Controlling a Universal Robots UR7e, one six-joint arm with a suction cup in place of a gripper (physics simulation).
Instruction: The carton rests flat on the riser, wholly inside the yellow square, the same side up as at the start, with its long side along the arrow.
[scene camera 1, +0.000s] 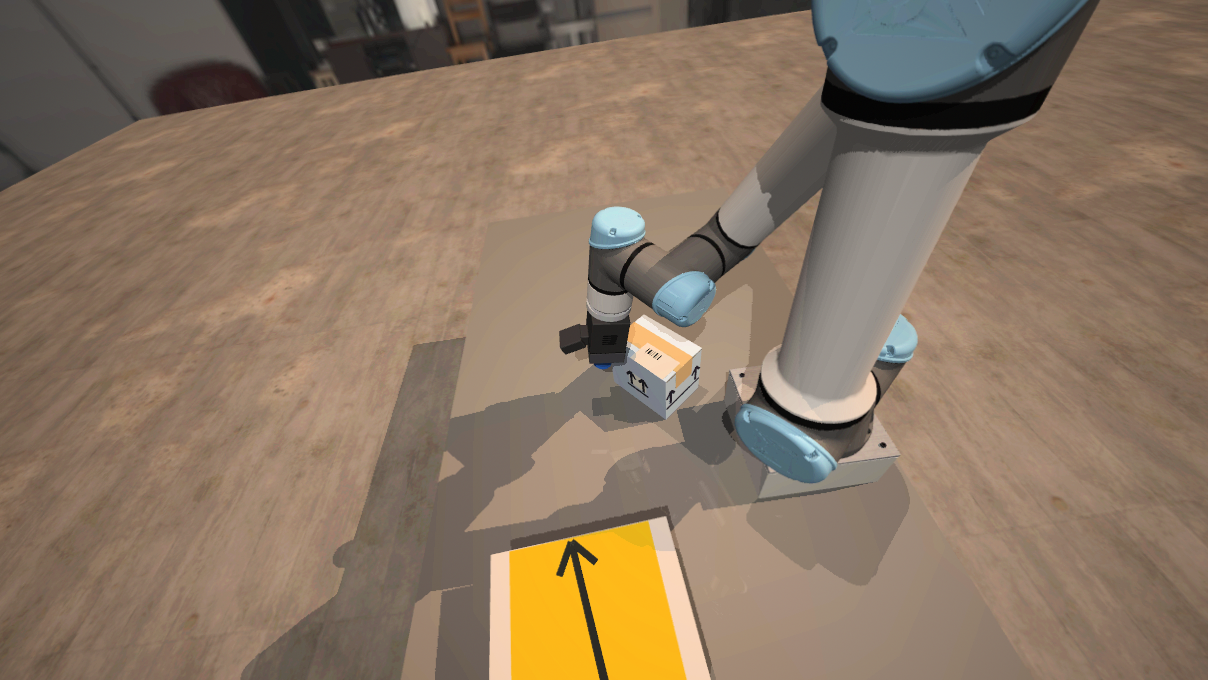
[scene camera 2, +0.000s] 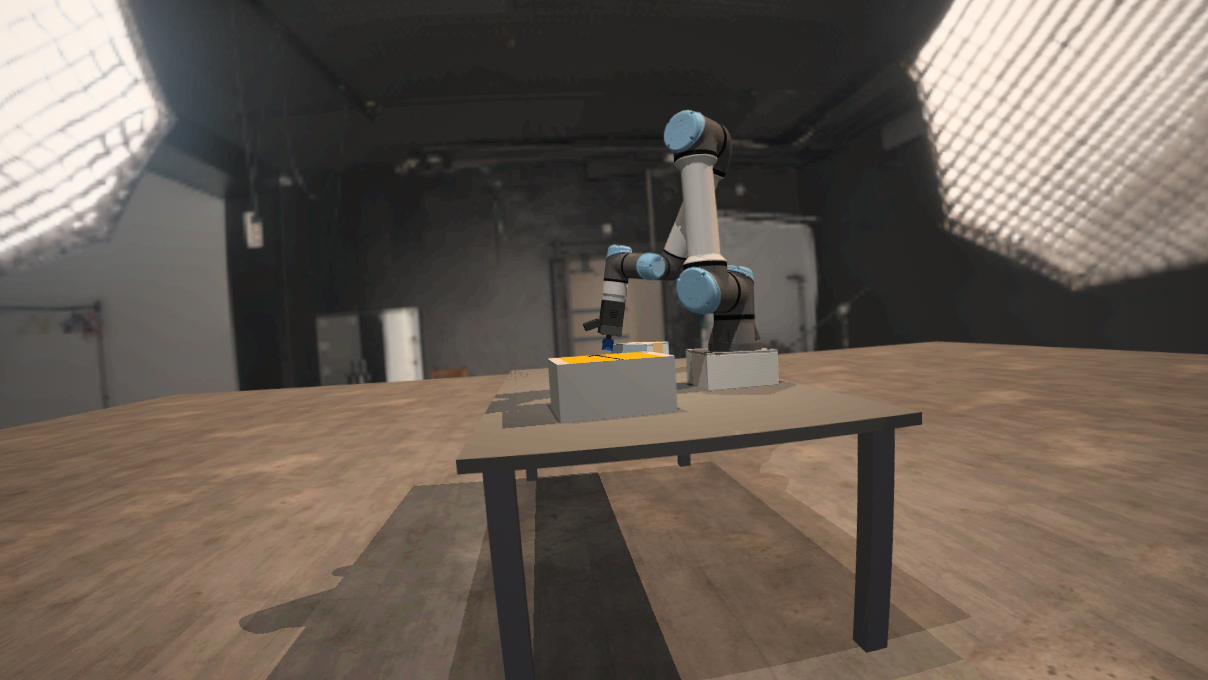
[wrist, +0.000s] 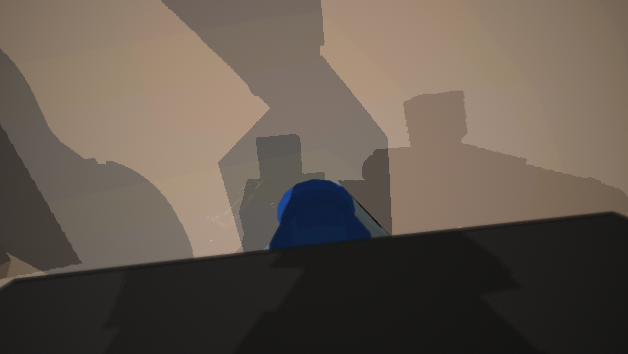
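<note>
A white carton (scene camera 1: 639, 384) (scene camera 2: 642, 348) with an orange band, a barcode label and arrows pointing up stands upright on the table, behind the riser as seen in scene camera 2. My suction gripper (scene camera 1: 602, 365) (scene camera 2: 607, 343) (wrist: 316, 210) points down, slightly tilted, close beside the carton's left side. The blue cup is not on its top face; whether it touches the side is hidden. A pale sliver of the carton (wrist: 375, 227) shows behind the cup in the wrist view. The grey riser (scene camera 1: 499, 608) (scene camera 2: 612, 392) bears the yellow square (scene camera 1: 541, 608) and dark arrow (scene camera 1: 589, 603).
The table (scene camera 1: 507, 270) (scene camera 2: 760, 418) carries the robot's pale mounting block (scene camera 1: 828, 485) (scene camera 2: 742, 369) to the right of the carton and riser. The blue-capped wrist joint (scene camera 1: 684, 297) hangs close above the carton. Shadows of the arm fall across the table.
</note>
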